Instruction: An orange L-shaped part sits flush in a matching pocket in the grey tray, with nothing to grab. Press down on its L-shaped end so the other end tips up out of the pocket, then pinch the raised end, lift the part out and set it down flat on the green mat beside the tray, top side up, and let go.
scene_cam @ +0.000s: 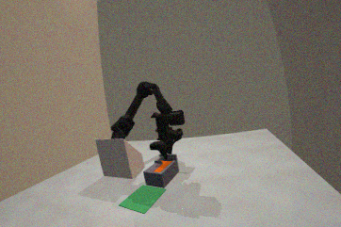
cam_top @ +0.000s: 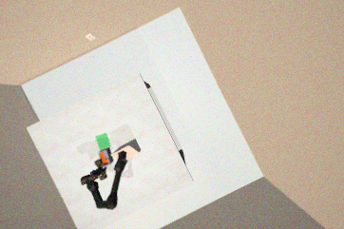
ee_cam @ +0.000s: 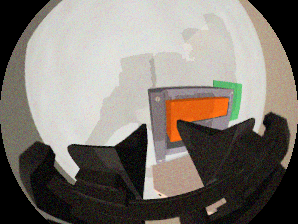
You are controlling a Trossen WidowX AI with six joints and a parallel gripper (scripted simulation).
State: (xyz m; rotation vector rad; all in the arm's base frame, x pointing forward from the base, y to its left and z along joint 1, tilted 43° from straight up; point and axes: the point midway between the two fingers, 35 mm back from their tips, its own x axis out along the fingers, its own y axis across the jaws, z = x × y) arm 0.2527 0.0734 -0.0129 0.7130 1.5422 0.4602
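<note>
Right now the orange L-shaped part is 5 cm to the right of my gripper tip, 2 cm below it and 2 cm behind it. Also, from my gripper tip: green mat: 22 cm to the right, 9 cm below, 4 cm behind.
</note>
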